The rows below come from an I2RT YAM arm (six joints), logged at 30 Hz.
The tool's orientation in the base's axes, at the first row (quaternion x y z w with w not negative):
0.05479, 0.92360, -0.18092, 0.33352
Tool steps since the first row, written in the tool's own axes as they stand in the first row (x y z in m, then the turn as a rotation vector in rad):
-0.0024, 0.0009, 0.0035, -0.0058, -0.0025, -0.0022
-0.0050, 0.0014, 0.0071, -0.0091, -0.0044, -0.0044
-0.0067, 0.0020, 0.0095, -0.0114, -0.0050, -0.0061
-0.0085, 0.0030, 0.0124, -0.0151, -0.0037, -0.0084
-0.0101, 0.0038, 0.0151, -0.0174, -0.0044, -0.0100
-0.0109, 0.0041, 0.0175, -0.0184, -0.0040, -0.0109
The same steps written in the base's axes. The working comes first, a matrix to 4 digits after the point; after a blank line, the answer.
The tool's axes in the first row as the columns of a matrix, in the base's axes (used below as rounded here):
-0.7715, 0.2219, 0.5962
-0.0195, 0.9285, -0.3707
-0.6359, -0.2976, -0.7121

0.0041, -0.0004, -0.0012, 0.0026, -0.0014, 0.0060
0.0084, -0.0012, -0.0023, 0.0034, -0.0023, 0.0102
0.0113, -0.0015, -0.0031, 0.0040, -0.0022, 0.0131
0.0146, -0.0016, -0.0043, 0.0058, 0.0000, 0.0167
0.0176, -0.0019, -0.0055, 0.0065, 0.0000, 0.0195
0.0198, -0.0025, -0.0068, 0.0068, 0.0007, 0.0207

